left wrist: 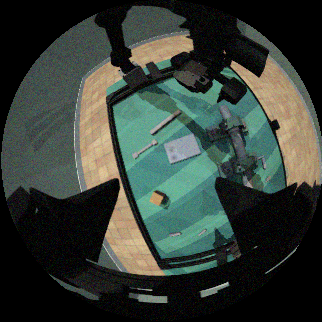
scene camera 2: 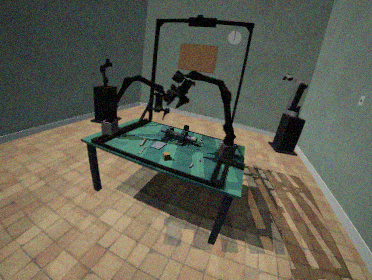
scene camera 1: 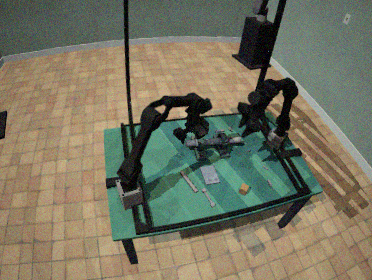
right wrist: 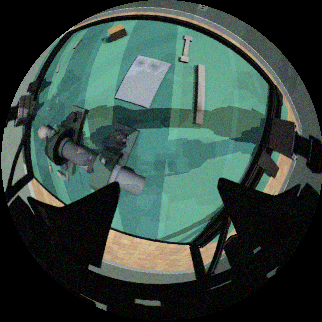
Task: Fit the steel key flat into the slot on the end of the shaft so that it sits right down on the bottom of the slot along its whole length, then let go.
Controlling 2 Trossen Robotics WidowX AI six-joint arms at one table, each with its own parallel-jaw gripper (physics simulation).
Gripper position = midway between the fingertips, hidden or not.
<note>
The left gripper (left wrist: 168, 183) is open, with nothing in its grasp. The right gripper (right wrist: 170, 185) is open and holds nothing. Also in view: a grey shaft (right wrist: 66, 148).
The right gripper also shows in the left wrist view (left wrist: 204, 91).
</note>
